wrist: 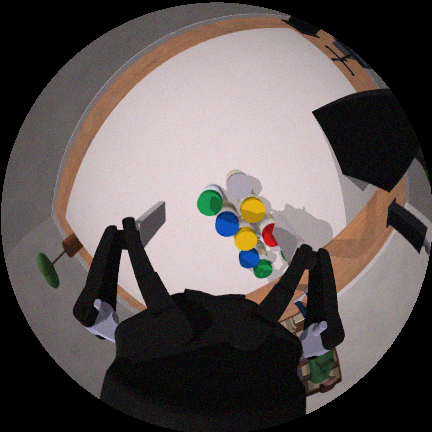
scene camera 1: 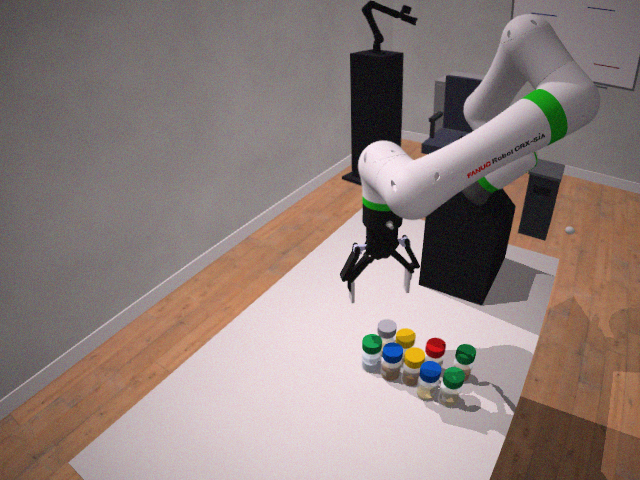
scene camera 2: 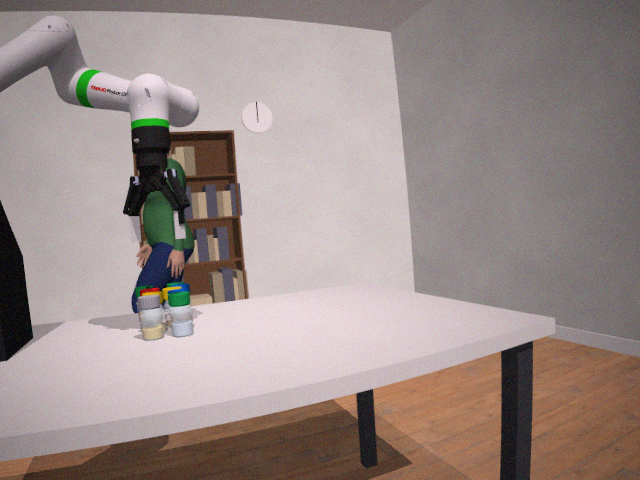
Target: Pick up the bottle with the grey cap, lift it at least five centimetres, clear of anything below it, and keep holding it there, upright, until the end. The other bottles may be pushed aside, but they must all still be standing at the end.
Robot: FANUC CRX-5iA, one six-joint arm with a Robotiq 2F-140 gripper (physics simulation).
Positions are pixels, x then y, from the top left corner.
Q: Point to a grey-capped bottle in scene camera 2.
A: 151, 321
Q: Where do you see a green-capped bottle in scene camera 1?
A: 371, 344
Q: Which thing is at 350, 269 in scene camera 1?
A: The gripper.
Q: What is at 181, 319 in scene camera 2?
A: A green-capped bottle.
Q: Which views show the gripper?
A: The wrist view, scene camera 1 and scene camera 2: all of them.
